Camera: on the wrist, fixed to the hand. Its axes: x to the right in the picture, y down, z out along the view.
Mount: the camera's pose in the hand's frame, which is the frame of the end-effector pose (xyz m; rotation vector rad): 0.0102 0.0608 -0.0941 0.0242 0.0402 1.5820
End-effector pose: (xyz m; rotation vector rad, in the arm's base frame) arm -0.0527 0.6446 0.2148 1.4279 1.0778 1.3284
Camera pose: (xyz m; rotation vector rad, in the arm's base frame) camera -0.1445 0.6443 0.2799 -2.1121 0.2684 -2.0739
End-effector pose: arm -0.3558 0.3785 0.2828 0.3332 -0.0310 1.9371
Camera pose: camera -0.4352 0.3811 0.2032 -0.2272 0.2539 -2.7290
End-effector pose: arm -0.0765 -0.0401 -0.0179 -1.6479 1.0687 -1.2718
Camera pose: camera -0.1764 -0.0784 -0.0527 -0.3287 1.7367 -0.2076
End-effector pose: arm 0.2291 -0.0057 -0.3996 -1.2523 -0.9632 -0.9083
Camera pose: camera 0.2974 -0.0935 -0.4162 -1.4673 0.2191 0.3390
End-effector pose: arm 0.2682 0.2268 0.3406 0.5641 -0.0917 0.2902
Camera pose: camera 0.2606 0.3290 0.2942 0.4015 -0.4945 1.8371
